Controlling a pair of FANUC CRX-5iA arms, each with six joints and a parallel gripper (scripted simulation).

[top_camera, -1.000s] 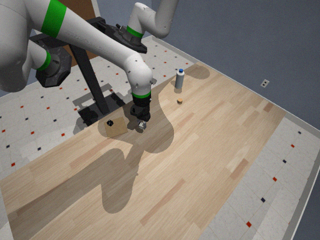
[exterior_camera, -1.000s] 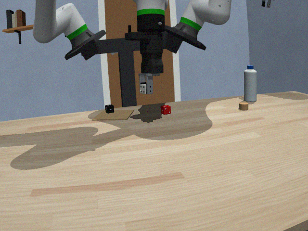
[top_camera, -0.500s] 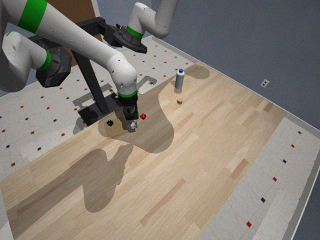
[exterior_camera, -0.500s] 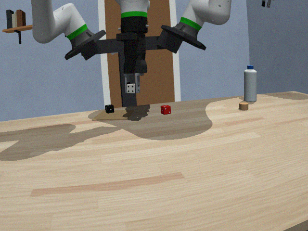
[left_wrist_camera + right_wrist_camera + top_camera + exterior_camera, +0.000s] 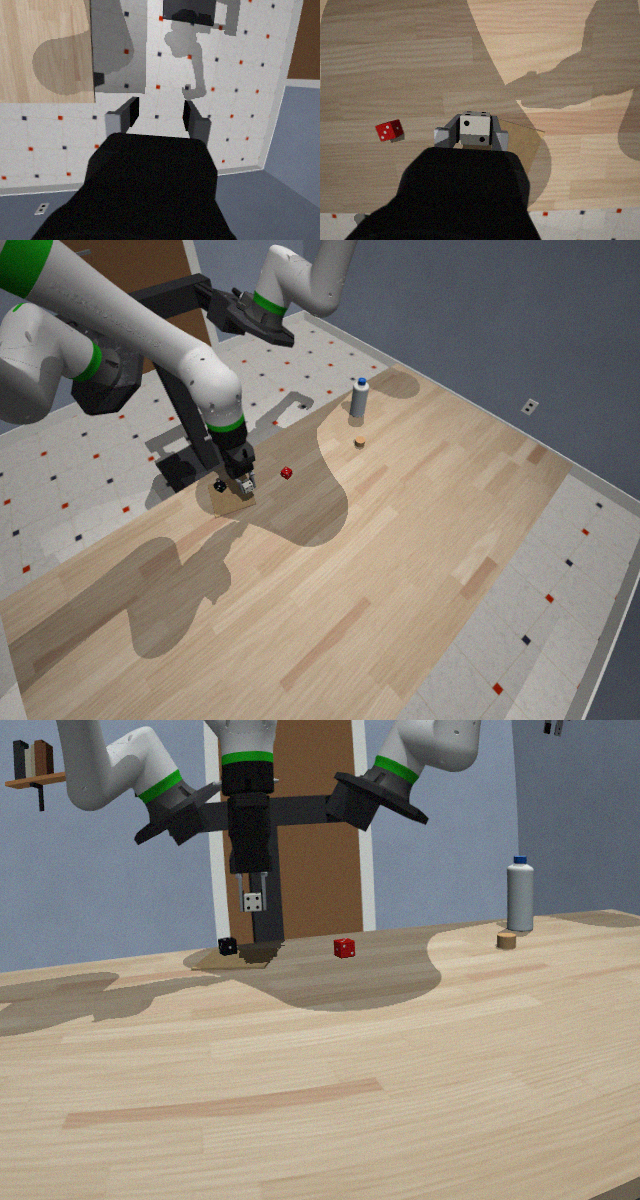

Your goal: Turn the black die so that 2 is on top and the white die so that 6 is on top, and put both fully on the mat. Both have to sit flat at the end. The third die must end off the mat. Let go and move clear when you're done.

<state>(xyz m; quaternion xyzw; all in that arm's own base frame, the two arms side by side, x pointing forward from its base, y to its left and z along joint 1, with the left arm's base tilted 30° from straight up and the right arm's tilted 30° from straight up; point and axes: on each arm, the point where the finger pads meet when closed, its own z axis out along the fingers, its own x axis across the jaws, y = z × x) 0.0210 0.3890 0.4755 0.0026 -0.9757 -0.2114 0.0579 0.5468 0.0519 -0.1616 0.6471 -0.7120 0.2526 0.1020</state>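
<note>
Right now the tan mat is 80 mm behind my right hand, 40 mm to the right of it and 120 mm below it. The rest, counted from my right hand: white die (right at my right hand); then black die (120 mm behind, 60 mm to the right, 100 mm below); then red die (50 mm behind, 160 mm to the left, 110 mm below).
</note>
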